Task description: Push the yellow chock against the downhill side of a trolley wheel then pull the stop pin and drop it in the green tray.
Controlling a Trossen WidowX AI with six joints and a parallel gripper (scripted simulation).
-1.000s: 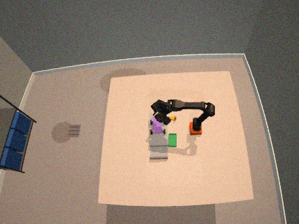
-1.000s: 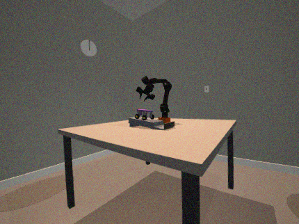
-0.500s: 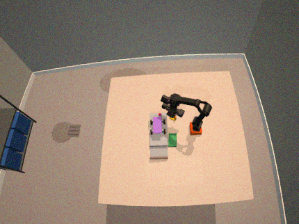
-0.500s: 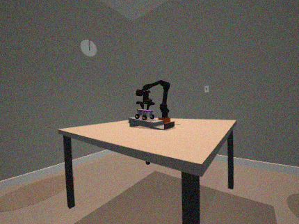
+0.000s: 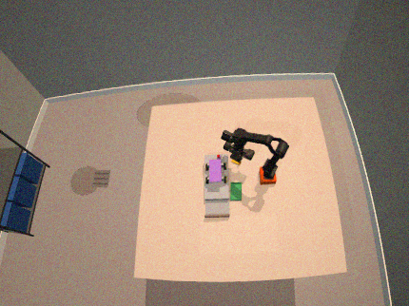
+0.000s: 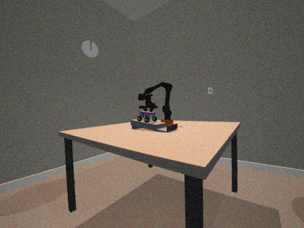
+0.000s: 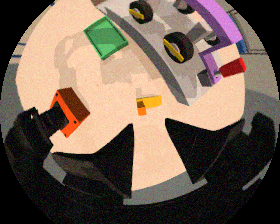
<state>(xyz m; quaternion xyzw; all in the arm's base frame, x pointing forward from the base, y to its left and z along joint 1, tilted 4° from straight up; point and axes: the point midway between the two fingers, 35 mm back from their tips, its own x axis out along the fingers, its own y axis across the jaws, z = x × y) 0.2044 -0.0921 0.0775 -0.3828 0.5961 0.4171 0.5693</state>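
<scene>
My gripper tip is now 90 mm above the yellow chock, 20 mm short of it and 10 mm to the left of it. The rest, counted from my gripper tip: grey ramp: 130 mm ahead, 120 mm to the left, 70 mm below; red-headed stop pin: 120 mm ahead, 20 mm to the left, 10 mm above; purple-topped trolley: 130 mm ahead, 120 mm to the left.
</scene>
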